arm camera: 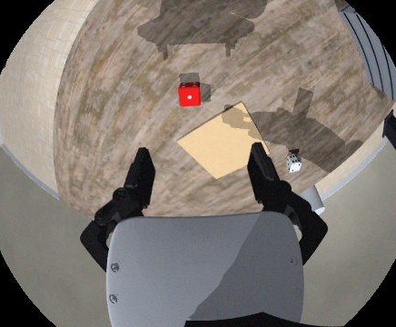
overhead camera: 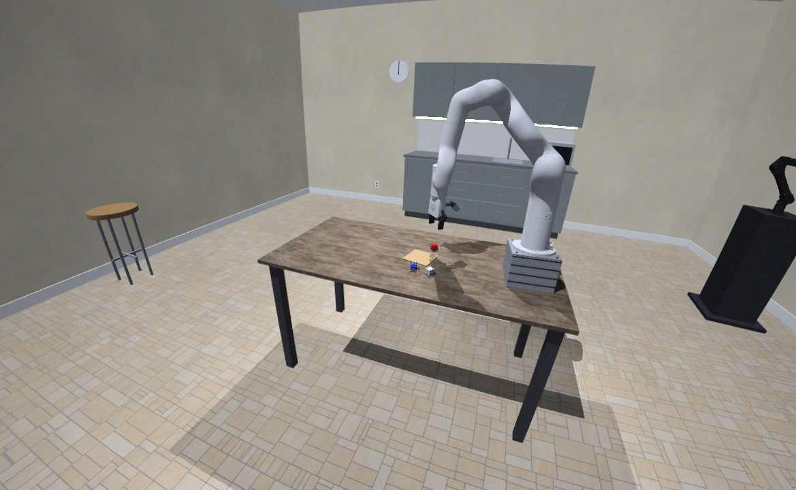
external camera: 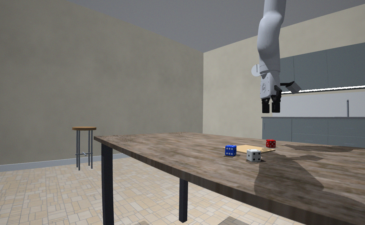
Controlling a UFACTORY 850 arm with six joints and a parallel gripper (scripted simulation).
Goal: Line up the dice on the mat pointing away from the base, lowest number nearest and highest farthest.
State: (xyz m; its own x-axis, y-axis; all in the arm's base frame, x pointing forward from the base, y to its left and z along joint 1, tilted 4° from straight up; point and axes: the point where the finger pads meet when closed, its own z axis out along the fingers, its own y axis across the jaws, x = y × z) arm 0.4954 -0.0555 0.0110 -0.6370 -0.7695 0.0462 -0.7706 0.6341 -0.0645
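Right now the red die is 14 cm below my hand and 2 cm to the right of it. Round my hand: tan mat: 15 cm below, 12 cm to the left, 3 cm ahead; then blue die: 25 cm to the left, 14 cm below, 1 cm ahead; then white die: 25 cm to the left, 14 cm below, 7 cm behind.
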